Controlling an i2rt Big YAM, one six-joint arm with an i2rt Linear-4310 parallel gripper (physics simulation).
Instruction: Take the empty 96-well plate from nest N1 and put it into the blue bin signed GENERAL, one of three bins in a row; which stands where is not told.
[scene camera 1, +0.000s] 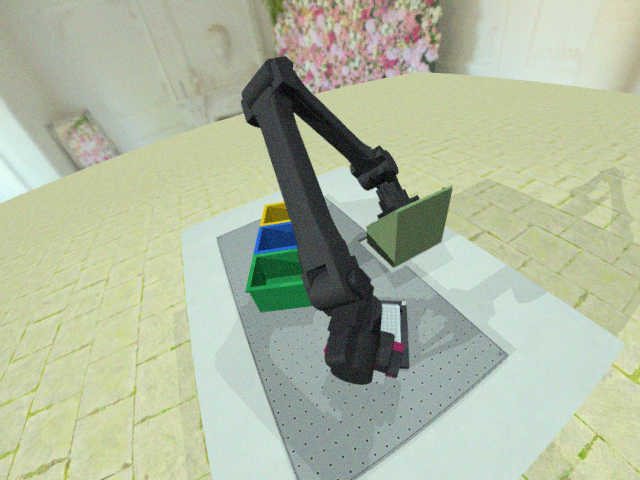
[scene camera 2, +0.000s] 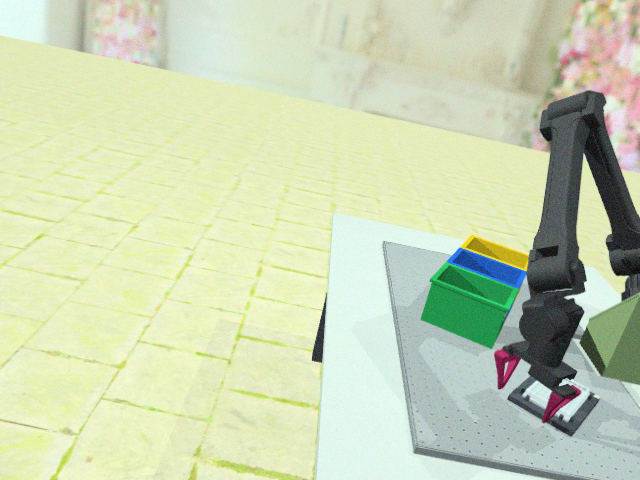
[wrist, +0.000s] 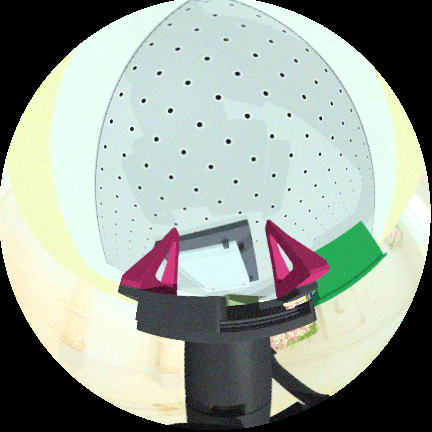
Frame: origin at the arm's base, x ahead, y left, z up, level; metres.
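Where they show: gripper, between the fingertips: (scene camera 2: 521, 404) (wrist: 221, 227); arm's base, origin of its link: (scene camera 1: 398, 210).
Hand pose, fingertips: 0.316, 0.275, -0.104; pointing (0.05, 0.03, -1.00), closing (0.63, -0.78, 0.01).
Each offset is from my fingertips to the top centre of the thing, as dx, dy, dz. "spot": to the spot under its first point.
The white 96-well plate @(-0.078, -0.046, +0.018) (scene camera 1: 390, 316) (scene camera 2: 539, 396) (wrist: 215, 267) lies in a dark nest @(-0.078, -0.047, +0.013) (scene camera 1: 405, 335) (scene camera 2: 572, 428) (wrist: 210, 234) on the perforated board. My gripper (scene camera 1: 360, 362) (scene camera 2: 523, 404) (wrist: 221, 227) is open and empty, its magenta fingers above the board; in scene camera 2 one finger overlaps the plate and the other is to its left. The arm hides part of plate and nest in scene camera 1. The blue bin @(+0.004, -0.399, +0.091) (scene camera 1: 278, 239) (scene camera 2: 488, 267) is the middle one of the row. No sign on it is readable.
The green bin (scene camera 1: 281, 297) (scene camera 2: 462, 315) (wrist: 350, 260) is the nearest of the row to the nest, the yellow bin @(spot: -0.025, -0.586, +0.055) (scene camera 1: 276, 213) (scene camera 2: 497, 251) the farthest. An olive-green angled panel (scene camera 1: 421, 227) (scene camera 2: 617, 341) stands by the arm's base.
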